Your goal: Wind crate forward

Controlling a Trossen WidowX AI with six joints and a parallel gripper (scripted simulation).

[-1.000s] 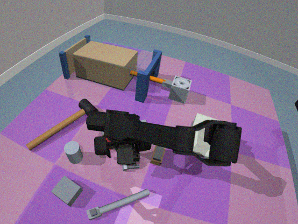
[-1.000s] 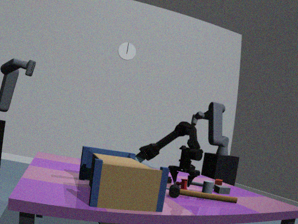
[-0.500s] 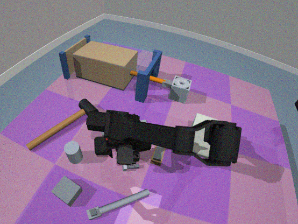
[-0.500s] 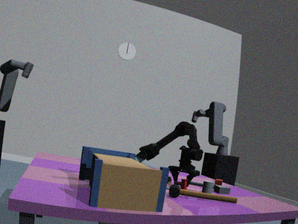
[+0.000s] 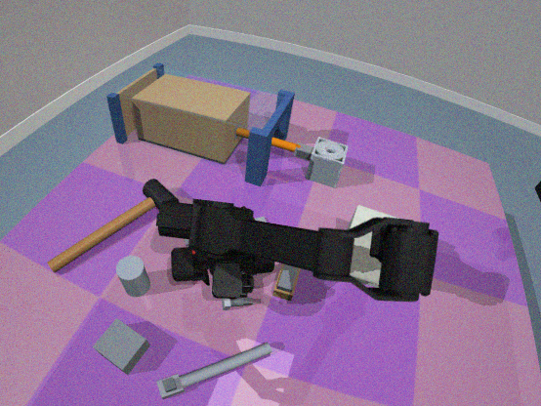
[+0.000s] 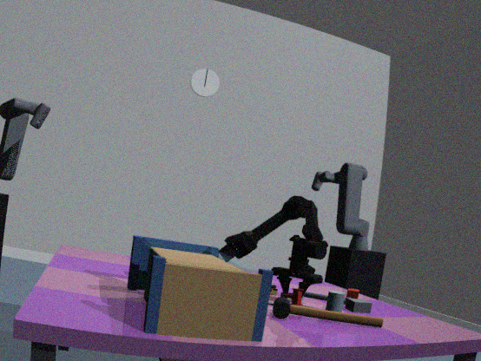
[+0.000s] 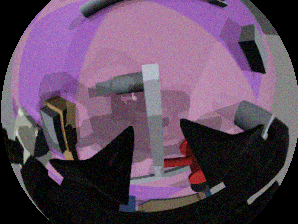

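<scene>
Right now the grey crank handle is 10 mm to the right of my gripper tip, 10 mm ahead of it and 10 mm above it. From my gripper tip the other things lie so: wooden-handled brush (120 mm behind, 100 mm to the right, 10 mm above); then flat grey bar (130 mm to the right, 50 mm ahead, 10 mm below); then red knob (60 mm ahead, 30 mm to the right, 20 mm above).
</scene>
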